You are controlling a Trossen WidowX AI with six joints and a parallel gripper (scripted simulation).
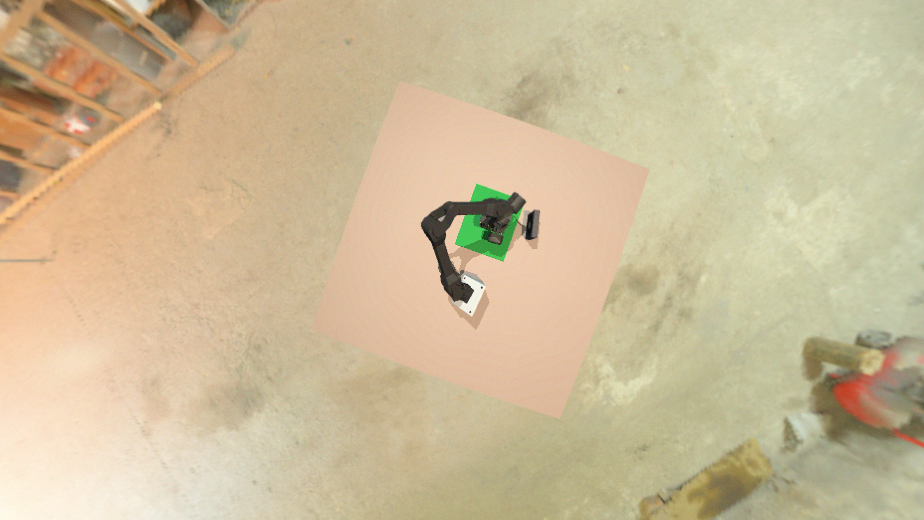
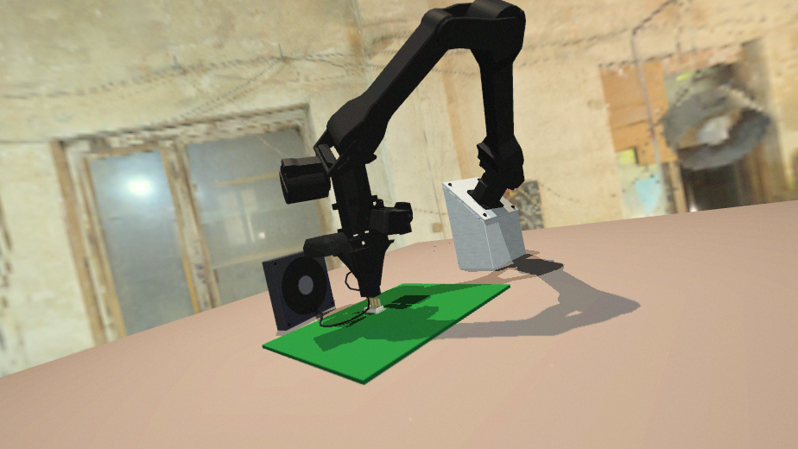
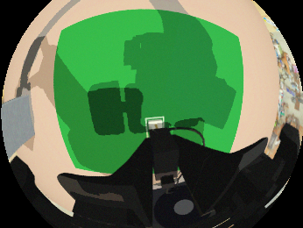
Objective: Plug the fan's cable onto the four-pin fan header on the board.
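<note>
The black plug lies 10 mm to the right of my gripper tip and 10 mm above it. Also, from my gripper tip: four-pin header 40 mm below, 10 mm to the right; black fan 130 mm to the right, 60 mm ahead, 20 mm above; green board 60 mm below, 40 mm to the left.
</note>
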